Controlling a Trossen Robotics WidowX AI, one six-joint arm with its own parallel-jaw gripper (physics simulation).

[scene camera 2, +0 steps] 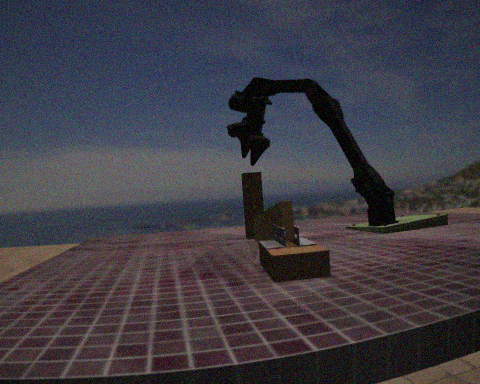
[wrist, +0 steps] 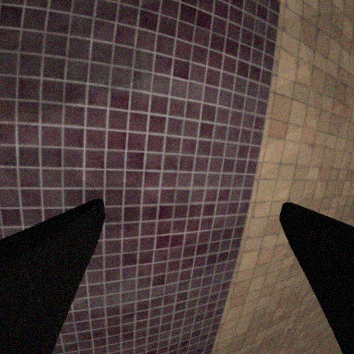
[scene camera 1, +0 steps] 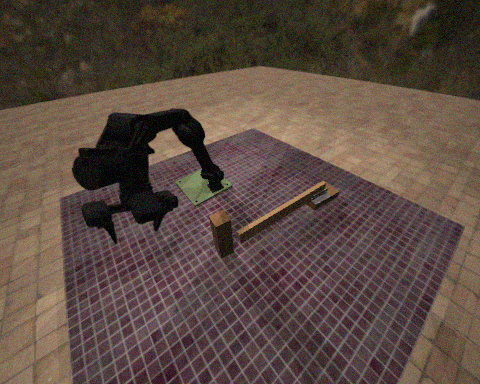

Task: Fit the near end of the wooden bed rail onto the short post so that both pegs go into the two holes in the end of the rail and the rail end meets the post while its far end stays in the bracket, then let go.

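Frame: origin at the arm's base, x ahead, y left, z up, level; millimetres.
Seen in the pictures: gripper, fingertip midpoint: (scene camera 2: 247,161) (wrist: 194,209) (scene camera 1: 137,236); arm's base at its link origin: (scene camera 2: 383,224) (scene camera 1: 215,186).
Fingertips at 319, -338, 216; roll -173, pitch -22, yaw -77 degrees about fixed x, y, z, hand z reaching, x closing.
Observation:
Offsets run from my fingertips to a thing's top centre, as dx, dy, dz. "pt": to the spot under its first point. Level surfaces: height alone.
The wooden bed rail (scene camera 1: 282,210) (scene camera 2: 283,219) runs from near the short post {pt +38, +207, -132} (scene camera 1: 223,240) (scene camera 2: 252,200) to the bracket {pt +49, +742, -200} (scene camera 1: 331,196) (scene camera 2: 299,265). Its far end sits at the bracket, between upright metal cheeks in scene camera 2. In scene camera 1 a small gap shows between its near end and the upright post. My gripper (scene camera 1: 136,236) (scene camera 2: 248,161) (wrist: 194,209) is open and empty, fingers pointing down. It is higher than the post top and to the left of the post in scene camera 1. The pegs and holes cannot be made out. Rail, post and bracket do not show in the wrist view.
The arm stands on a green base plate (scene camera 1: 192,189) (scene camera 2: 425,221), behind the post in scene camera 1. The purple tiled mat {dz -232} (scene camera 1: 280,310) (scene camera 2: 165,300) (wrist: 150,150) lies under the objects. Its edge and tan paving (wrist: 300,160) show below the fingers in the wrist view.

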